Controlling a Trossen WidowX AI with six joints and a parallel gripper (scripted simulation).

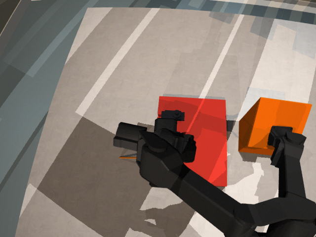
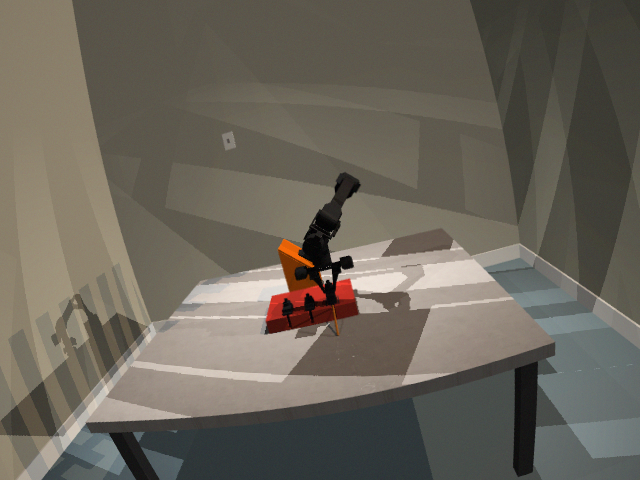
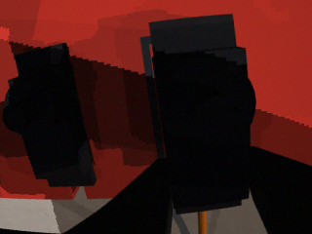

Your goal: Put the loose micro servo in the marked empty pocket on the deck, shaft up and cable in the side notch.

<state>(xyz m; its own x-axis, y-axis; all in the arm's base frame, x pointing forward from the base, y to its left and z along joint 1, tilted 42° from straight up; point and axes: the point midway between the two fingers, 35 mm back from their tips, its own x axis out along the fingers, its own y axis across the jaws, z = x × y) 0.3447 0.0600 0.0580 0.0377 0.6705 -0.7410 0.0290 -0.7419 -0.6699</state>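
Right now my gripper tip is 120 mm past the red deck, 80 mm to the left of it and 60 mm above it.
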